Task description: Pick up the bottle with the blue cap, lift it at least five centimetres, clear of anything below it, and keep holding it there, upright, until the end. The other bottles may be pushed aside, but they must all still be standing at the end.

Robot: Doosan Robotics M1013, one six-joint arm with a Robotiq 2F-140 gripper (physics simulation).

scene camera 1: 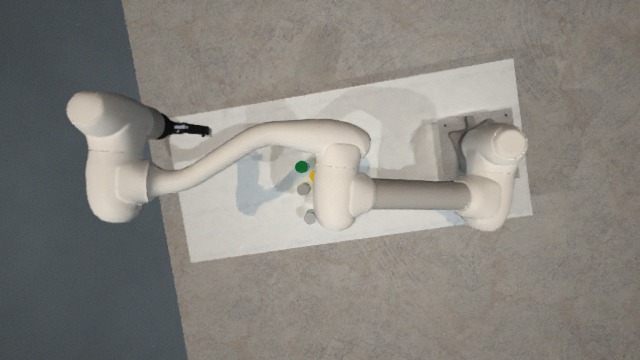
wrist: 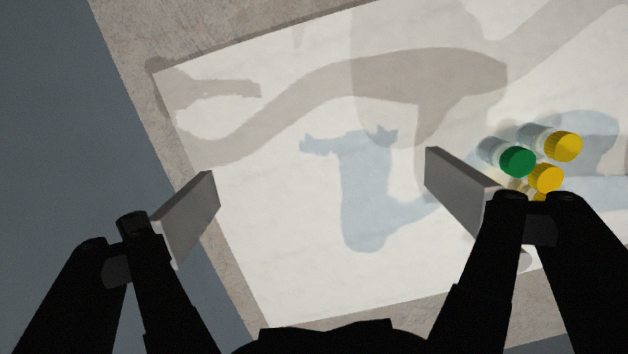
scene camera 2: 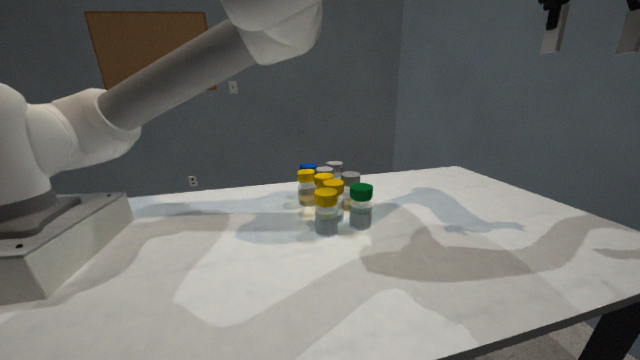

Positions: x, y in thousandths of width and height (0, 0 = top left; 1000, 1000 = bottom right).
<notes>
I see my gripper (scene camera 2: 920, 146).
My gripper also shows in the wrist view (wrist: 509, 501).
</notes>
